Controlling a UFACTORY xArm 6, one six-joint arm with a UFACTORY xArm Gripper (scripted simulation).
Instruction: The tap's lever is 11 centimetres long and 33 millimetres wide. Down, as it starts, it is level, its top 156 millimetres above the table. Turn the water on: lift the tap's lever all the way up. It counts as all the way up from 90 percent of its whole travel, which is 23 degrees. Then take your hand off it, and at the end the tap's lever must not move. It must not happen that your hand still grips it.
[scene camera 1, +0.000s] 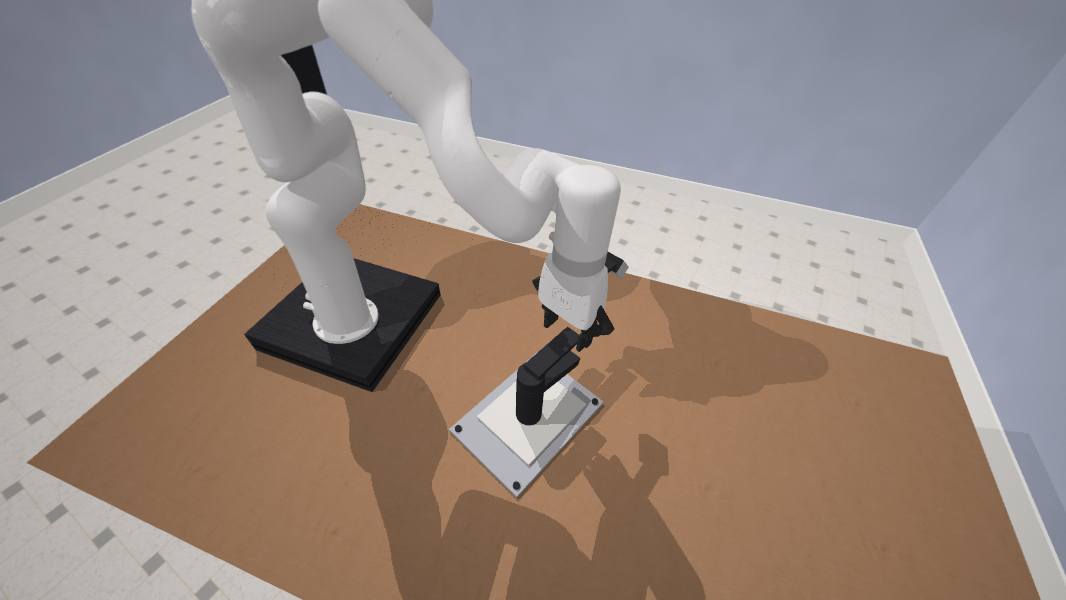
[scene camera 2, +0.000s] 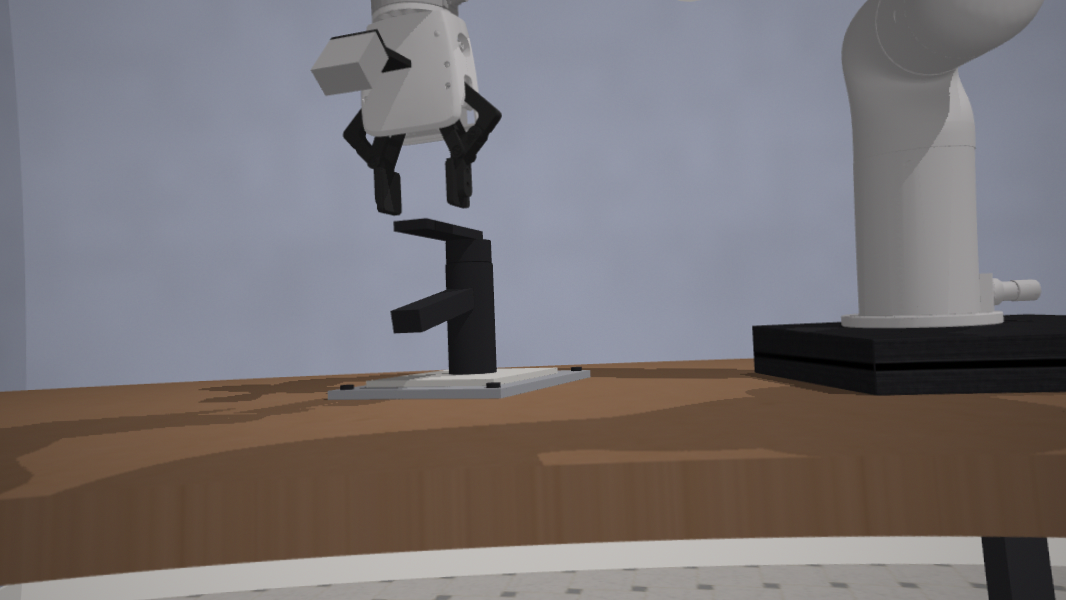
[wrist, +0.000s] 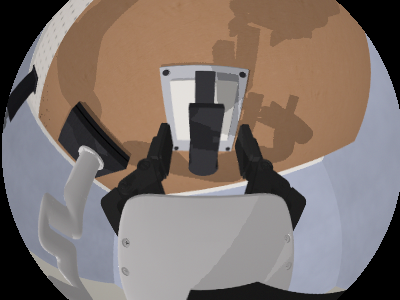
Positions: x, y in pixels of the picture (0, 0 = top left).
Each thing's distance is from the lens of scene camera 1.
my gripper (scene camera 1: 566, 334): 0.74 m
black tap lever (scene camera 1: 531, 375): 0.71 m
